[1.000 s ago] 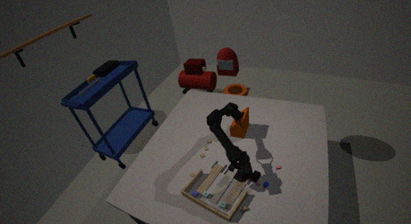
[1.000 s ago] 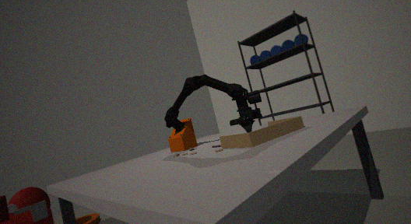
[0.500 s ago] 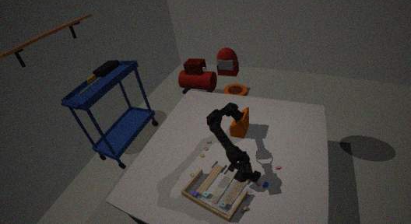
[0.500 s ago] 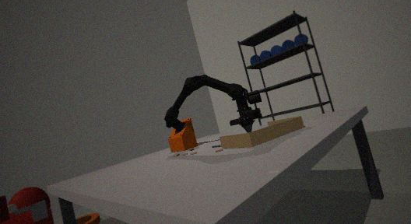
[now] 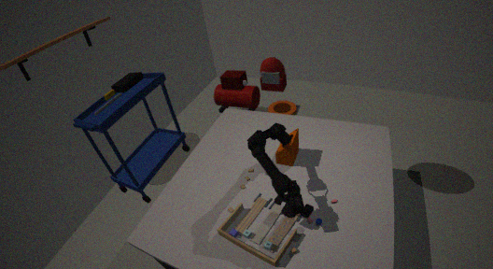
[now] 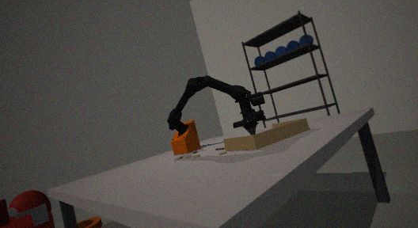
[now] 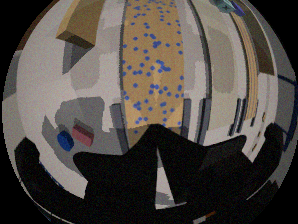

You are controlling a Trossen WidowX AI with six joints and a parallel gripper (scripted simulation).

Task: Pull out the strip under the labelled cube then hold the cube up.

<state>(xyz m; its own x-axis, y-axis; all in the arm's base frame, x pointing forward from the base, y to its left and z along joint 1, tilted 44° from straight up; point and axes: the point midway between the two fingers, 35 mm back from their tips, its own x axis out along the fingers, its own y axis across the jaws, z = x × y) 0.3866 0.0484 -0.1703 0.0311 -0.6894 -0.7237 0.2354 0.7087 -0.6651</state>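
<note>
The blue piece lies 13 cm to the left of my gripper tip and 1 cm ahead of it.
</note>
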